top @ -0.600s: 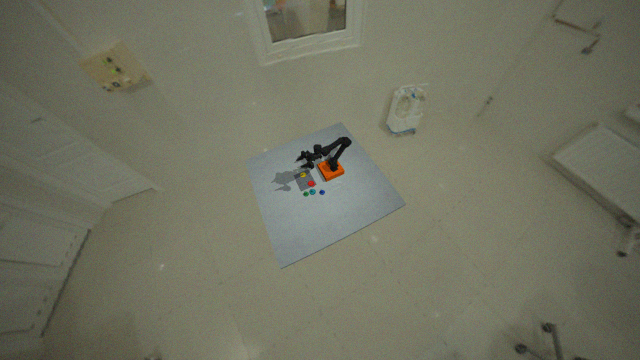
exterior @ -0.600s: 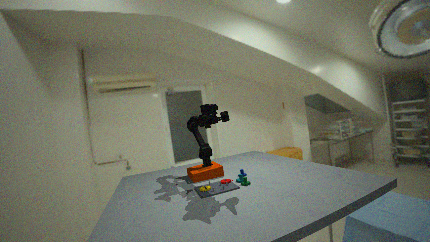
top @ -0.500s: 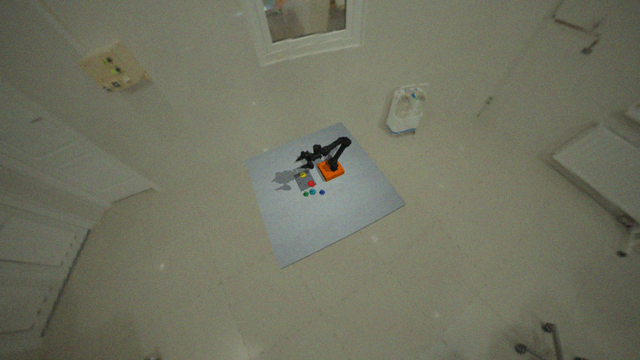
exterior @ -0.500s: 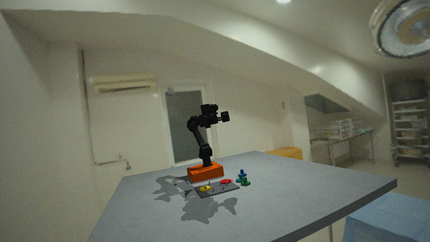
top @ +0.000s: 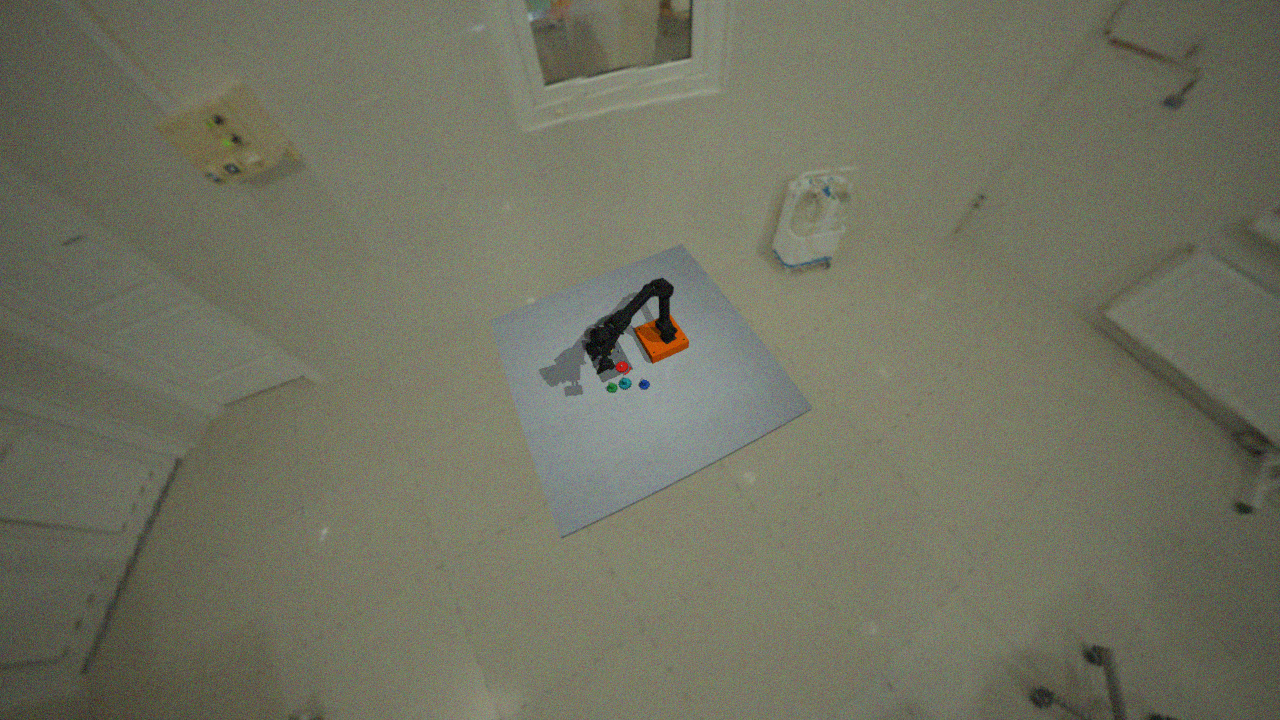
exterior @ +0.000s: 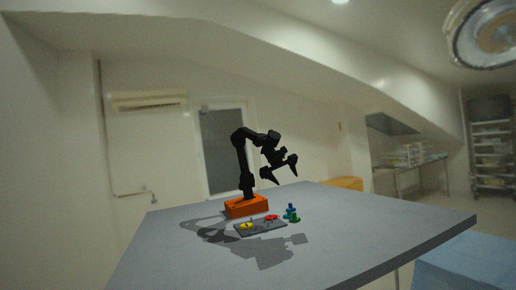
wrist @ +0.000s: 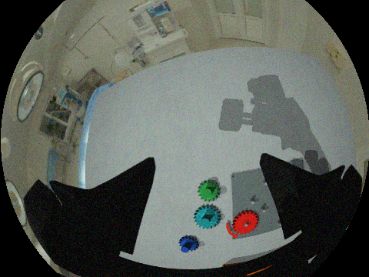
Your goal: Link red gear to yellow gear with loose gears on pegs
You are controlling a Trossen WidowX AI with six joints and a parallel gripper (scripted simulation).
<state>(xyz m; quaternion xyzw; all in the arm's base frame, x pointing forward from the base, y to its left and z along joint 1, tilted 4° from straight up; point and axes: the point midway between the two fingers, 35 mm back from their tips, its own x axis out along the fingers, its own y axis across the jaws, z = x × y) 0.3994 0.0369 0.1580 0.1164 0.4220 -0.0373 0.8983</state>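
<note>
Now: gripper tip 40 mm past the green gear, 30 mm to the right of it and 190 mm above it. Also, from my gripper tip: teal gear (110 mm behind, 50 mm to the left, 190 mm below); then red arrow (160 mm behind, 10 mm to the right, 190 mm below); then red gear (140 mm behind, 40 mm to the right, 190 mm below).
</note>
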